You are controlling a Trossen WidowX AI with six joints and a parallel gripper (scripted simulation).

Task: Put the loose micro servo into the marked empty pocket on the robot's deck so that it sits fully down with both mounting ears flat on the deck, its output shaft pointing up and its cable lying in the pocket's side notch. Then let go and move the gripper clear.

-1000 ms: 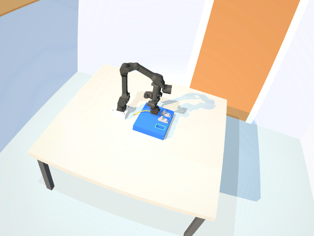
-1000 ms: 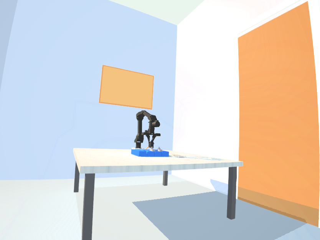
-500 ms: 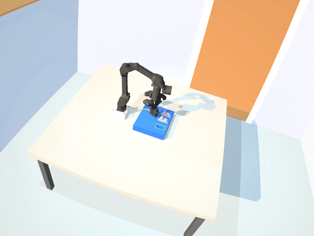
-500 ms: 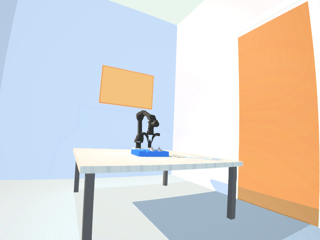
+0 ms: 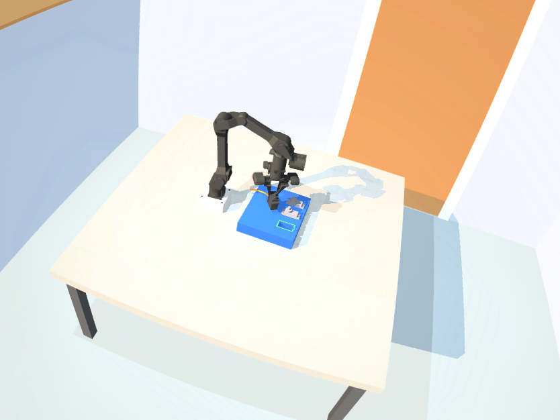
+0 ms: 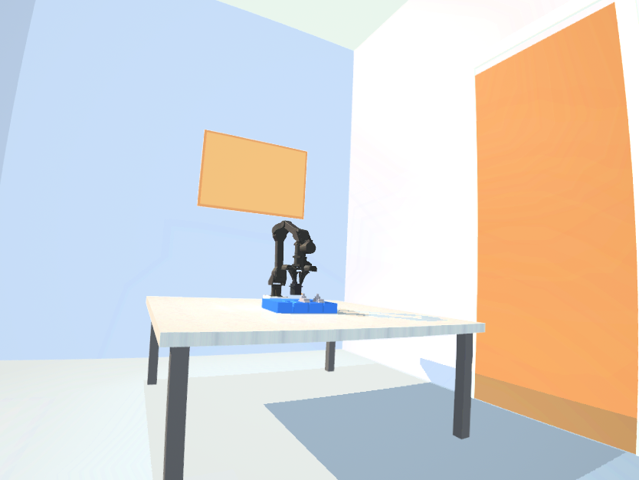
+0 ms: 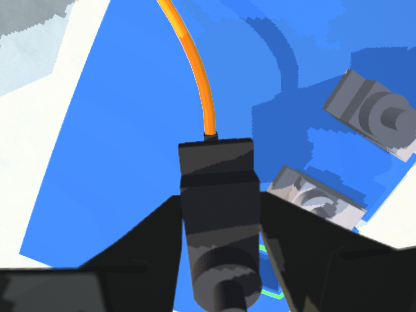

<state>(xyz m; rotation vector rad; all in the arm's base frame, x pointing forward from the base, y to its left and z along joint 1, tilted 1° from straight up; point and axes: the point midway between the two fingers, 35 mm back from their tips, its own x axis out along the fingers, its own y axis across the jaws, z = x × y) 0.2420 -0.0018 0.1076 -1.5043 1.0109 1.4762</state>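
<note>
My gripper tip is 100 mm above the blue deck and 10 mm past it.
</note>
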